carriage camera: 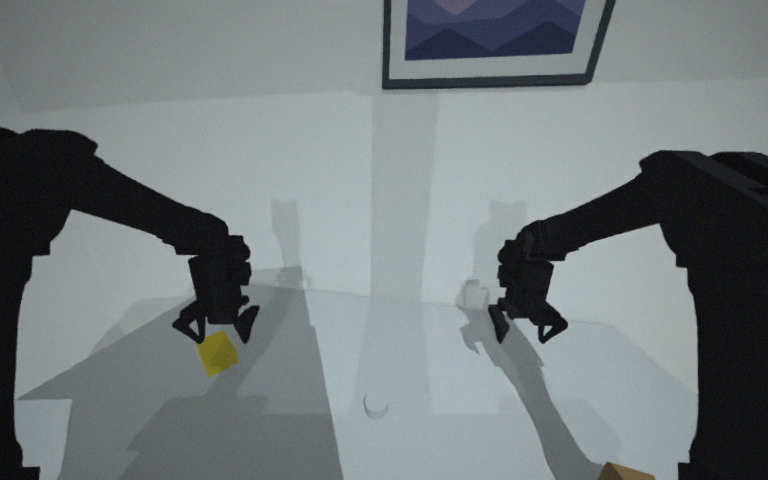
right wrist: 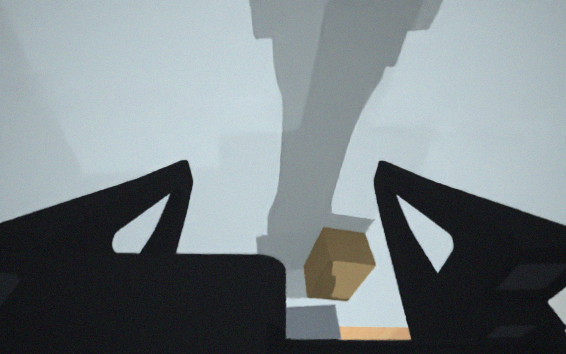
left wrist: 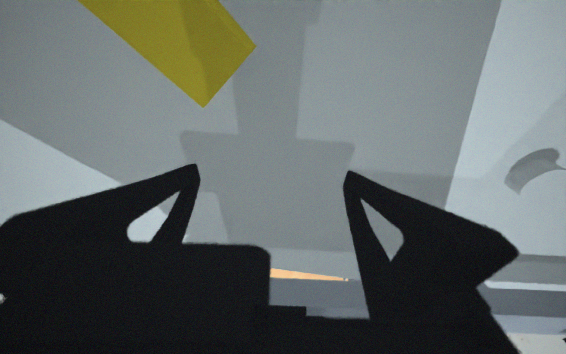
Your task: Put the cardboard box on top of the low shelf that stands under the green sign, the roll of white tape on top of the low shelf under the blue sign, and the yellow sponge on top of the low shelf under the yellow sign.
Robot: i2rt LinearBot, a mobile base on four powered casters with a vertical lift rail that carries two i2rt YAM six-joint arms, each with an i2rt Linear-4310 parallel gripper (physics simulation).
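Frame: origin at the left arm's base, x ahead, y left, z up, level; centimetres.
Seen in the pictures: left gripper, fingertip midpoint: [carriage camera: 224,342] [left wrist: 273,175]; right gripper, fingertip midpoint: [carriage camera: 519,341] [right wrist: 283,170].
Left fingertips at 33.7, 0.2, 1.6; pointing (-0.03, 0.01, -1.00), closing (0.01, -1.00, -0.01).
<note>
Pixels of each thing's top centre, then the offset from my left fingertips to it, as dx, dy, dz. Level surfaces: height alone.
- yellow sponge at its top centre: [left wrist: 167,26] [carriage camera: 215,345] +6.8, +8.1, -7.5
- white surface at its surface level: dz -12.0
- white tape roll at its top centre: [left wrist: 544,185] [carriage camera: 376,399] -6.2, -34.4, -9.6
- cardboard box at its top centre: [right wrist: 339,282] -23.0, -74.7, -7.0
The yellow sponge [carriage camera: 218,353] [left wrist: 210,55] lies on the white surface [carriage camera: 464,447], just beyond the left fingertips in the left wrist view. The white tape roll [carriage camera: 374,414] [left wrist: 527,167] lies near the lower middle of the carriage view, a faint ring edge. The cardboard box [carriage camera: 625,473] [right wrist: 342,265] is cut off at the carriage view's bottom right; in the right wrist view it shows low between the fingers, farther down. My left gripper [carriage camera: 223,339] [left wrist: 273,175] is open and empty above the surface. My right gripper [carriage camera: 522,341] [right wrist: 283,170] is open and empty. Shelves and signs do not show.
A framed mountain picture [carriage camera: 487,83] hangs on the wall behind the surface. Dark arm shadows fall across surface and wall. Light wood [left wrist: 300,274] [right wrist: 375,333] and a grey-blue block [right wrist: 312,322] show at the bottom of the wrist views.
</note>
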